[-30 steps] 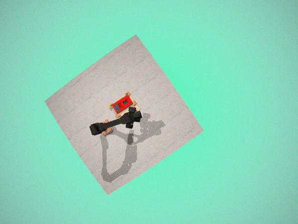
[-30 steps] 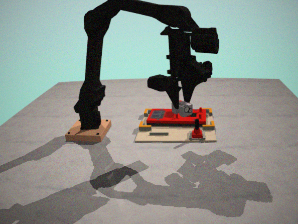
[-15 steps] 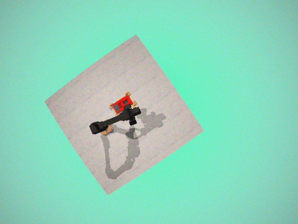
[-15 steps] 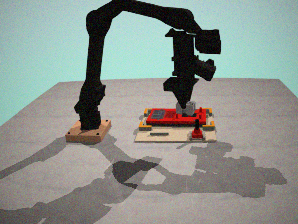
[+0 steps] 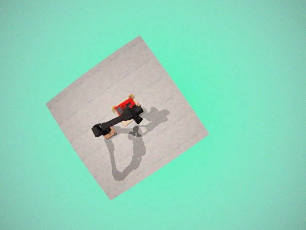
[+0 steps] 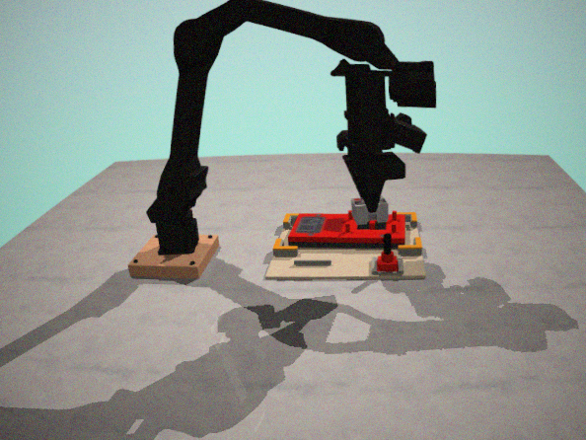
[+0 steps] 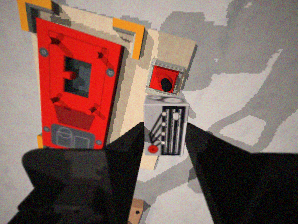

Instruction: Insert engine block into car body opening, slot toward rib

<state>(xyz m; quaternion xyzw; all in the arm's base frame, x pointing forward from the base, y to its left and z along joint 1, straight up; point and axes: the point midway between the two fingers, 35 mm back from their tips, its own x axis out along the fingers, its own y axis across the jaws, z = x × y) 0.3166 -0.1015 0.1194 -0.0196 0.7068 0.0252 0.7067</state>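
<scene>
Right now my gripper tip is 10 cm to the right of the beige baseplate, 9 cm above it and 1 cm past it. Round my gripper tip: grey engine block: 1 cm below; black upright peg: 7 cm below, 2 cm ahead.
</scene>
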